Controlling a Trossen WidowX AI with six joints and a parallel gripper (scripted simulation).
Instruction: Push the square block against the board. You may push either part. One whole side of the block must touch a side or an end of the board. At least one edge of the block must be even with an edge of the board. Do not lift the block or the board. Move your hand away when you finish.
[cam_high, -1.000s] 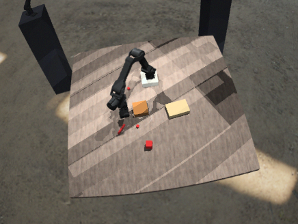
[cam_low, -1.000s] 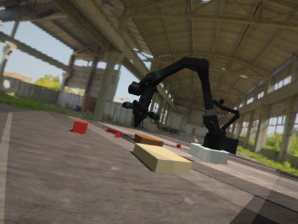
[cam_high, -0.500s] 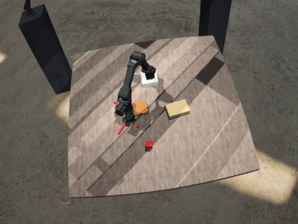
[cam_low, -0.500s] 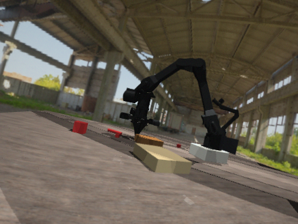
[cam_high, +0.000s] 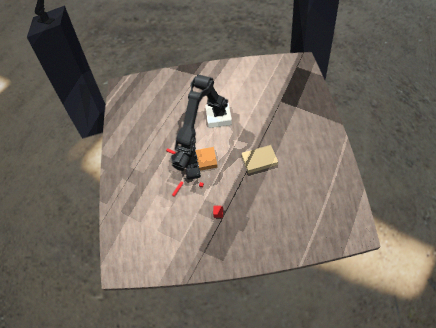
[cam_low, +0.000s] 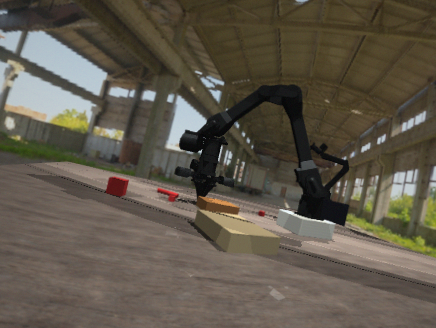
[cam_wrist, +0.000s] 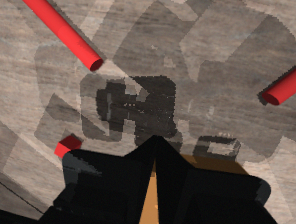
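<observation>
My gripper tip is now 3 cm past the orange square block, 7 cm to the right of it and 1 cm below it. Also, from my gripper tip: tan board: 4 cm ahead, 31 cm to the left, 1 cm above.
</observation>
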